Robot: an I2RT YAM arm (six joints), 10 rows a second.
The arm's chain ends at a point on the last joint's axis. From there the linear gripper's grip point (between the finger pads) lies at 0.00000 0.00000 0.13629 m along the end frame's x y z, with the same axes.
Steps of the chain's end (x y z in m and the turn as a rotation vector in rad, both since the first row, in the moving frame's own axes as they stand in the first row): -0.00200 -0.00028 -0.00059 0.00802 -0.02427 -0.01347; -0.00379 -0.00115 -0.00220 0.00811 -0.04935 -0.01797; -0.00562 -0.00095 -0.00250 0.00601 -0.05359 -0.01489; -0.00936 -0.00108 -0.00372 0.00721 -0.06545 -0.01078; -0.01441 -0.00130 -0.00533 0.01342 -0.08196 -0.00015; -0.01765 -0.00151 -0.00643 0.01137 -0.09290 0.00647; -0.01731 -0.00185 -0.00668 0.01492 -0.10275 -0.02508; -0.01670 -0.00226 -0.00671 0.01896 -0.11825 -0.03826
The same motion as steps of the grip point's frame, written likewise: -0.00531 -0.00135 -0.00063 0.00802 -0.02427 -0.01347; -0.01052 -0.00219 -0.00237 0.00811 -0.04935 -0.01797; -0.01293 -0.00171 -0.00270 0.00601 -0.05359 -0.01489; -0.01828 -0.00201 -0.00402 0.00721 -0.06545 -0.01078; -0.02557 -0.00313 -0.00580 0.01342 -0.08196 -0.00015; -0.03029 -0.00310 -0.00703 0.01137 -0.09290 0.00647; -0.03131 -0.00370 -0.00741 0.01492 -0.10275 -0.02508; -0.03282 -0.00453 -0.00769 0.01896 -0.11825 -0.03826
